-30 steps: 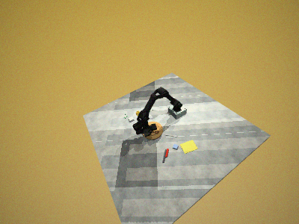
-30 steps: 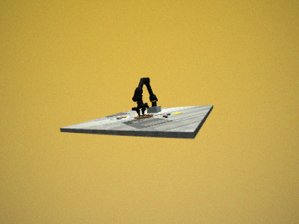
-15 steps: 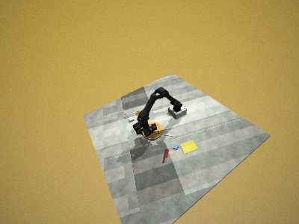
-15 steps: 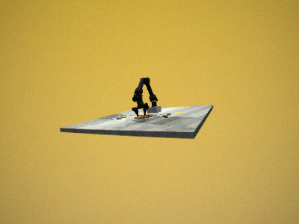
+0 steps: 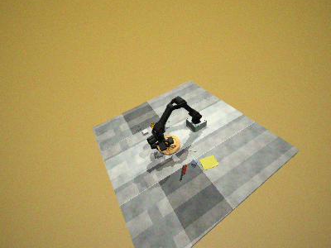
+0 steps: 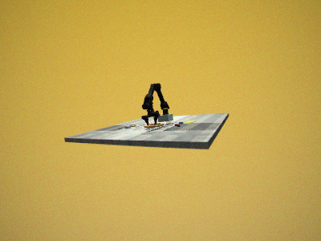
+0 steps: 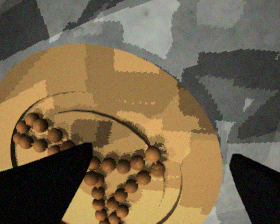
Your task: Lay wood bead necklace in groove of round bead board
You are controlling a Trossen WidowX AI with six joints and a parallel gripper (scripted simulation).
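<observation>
The round bead board lies 6 cm behind my gripper tip, 2 cm to the right of it and 1 cm below it. Round my gripper tip: thin grey stick (18 cm behind, 10 cm to the left, 2 cm below); red-handled tool (6 cm behind, 25 cm to the left, 1 cm below); grey piece (8 cm ahead, 25 cm to the right, 1 cm below).
</observation>
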